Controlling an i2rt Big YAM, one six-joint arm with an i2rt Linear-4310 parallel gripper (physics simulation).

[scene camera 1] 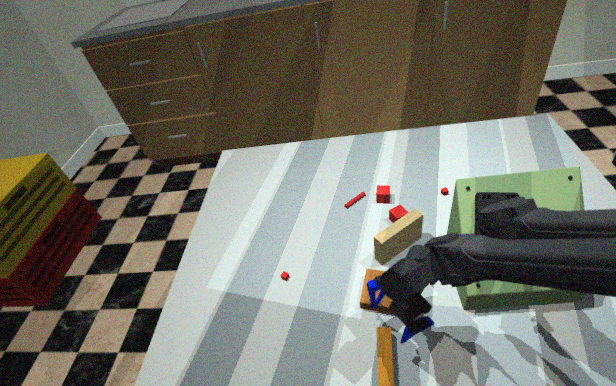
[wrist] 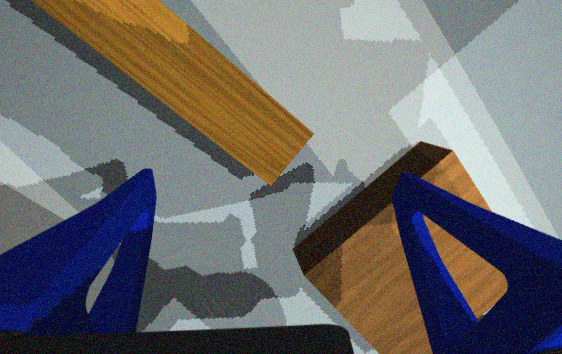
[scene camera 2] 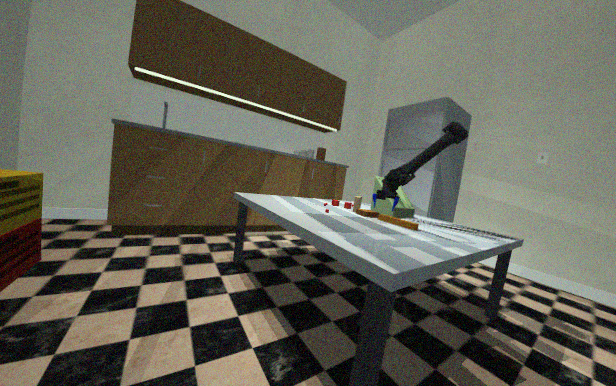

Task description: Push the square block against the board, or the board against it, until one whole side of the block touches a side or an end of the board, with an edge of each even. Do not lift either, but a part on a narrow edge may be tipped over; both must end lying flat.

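Pixels of known places: gripper, fingertip midpoint: (scene camera 1: 387,324) (wrist: 281,183) (scene camera 2: 383,209); arm's base, link origin: (scene camera 1: 495,219).
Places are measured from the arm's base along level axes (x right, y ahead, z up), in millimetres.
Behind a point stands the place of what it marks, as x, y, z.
Observation:
The square block (scene camera 1: 368,300) @(-110, 282, -152) (scene camera 2: 367,213) @(-118, 290, -162) (wrist: 367,295) @(-96, 219, -152), brown wood, lies flat on the table. The orange-brown board (scene camera 1: 385,355) @(-238, 248, -151) (scene camera 2: 400,222) @(-319, 265, -164) (wrist: 190,95) @(-228, 244, -151) is long and narrow. Its near end faces one side of the block across a gap, and the two are at a slight angle to each other. My gripper (scene camera 1: 388,323) @(-180, 241, -126) (scene camera 2: 384,207) @(-180, 241, -126) (wrist: 281,183) @(-180, 241, -126) is open and empty, its blue fingers raised above the table. In the wrist view the right finger overlaps the block and hides part of it; the left finger is beside it, over the table. The board's far end is cut off in scene camera 1 and the wrist view.
A pale wooden block (scene camera 1: 400,240) @(49, 195, -127) (scene camera 2: 357,203) @(14, 251, -125) stands on a narrow edge behind the square block. Red cubes (scene camera 1: 383,194) @(243, 230, -145) (scene camera 1: 398,214) @(156, 192, -143), a red rod (scene camera 1: 355,200) @(249, 318, -172) and tiny red cubes (scene camera 1: 444,191) @(267, 44, -168) (scene camera 1: 285,276) @(-34, 504, -167) lie around. A green box (scene camera 1: 550,187) @(50, -117, 42) surrounds the arm's base.

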